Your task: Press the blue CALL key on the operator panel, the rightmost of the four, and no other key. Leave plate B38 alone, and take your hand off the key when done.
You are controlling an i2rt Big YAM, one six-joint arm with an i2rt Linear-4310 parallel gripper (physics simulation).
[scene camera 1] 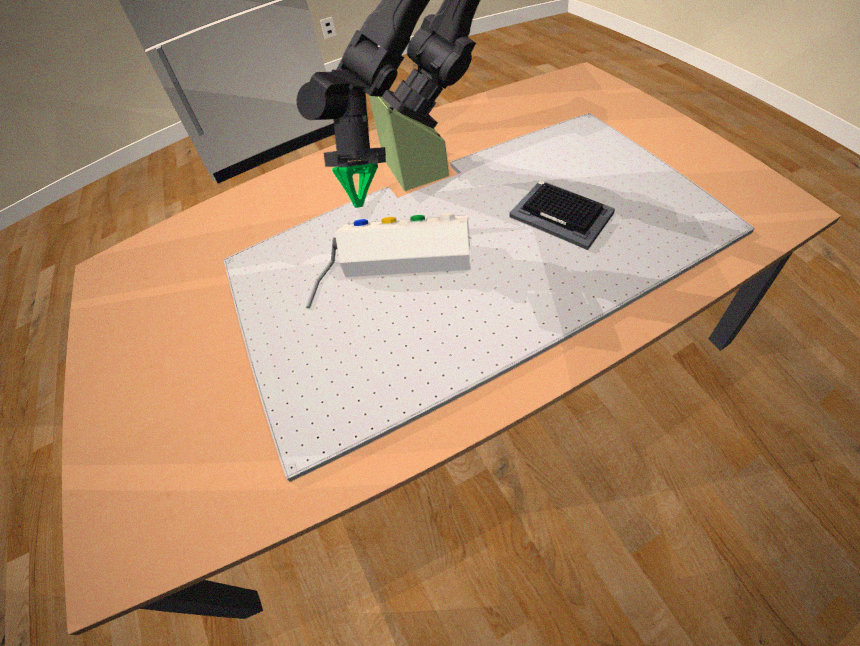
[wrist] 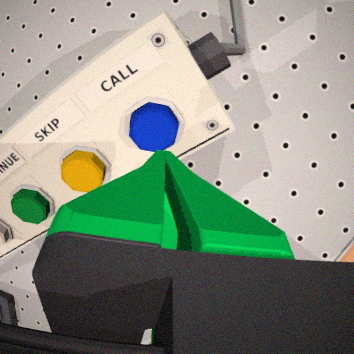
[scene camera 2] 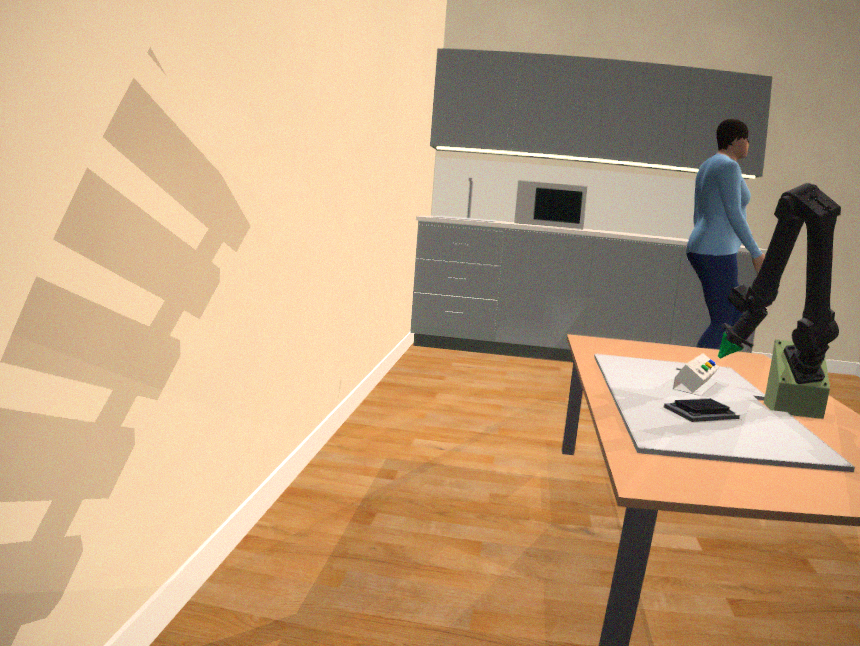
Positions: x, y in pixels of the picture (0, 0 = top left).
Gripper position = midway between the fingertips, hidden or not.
My gripper [scene camera 1: 358, 207] is shut, holding nothing. A black well plate [scene camera 1: 568, 210] rests on a black well plate on holder [scene camera 1: 585, 241].
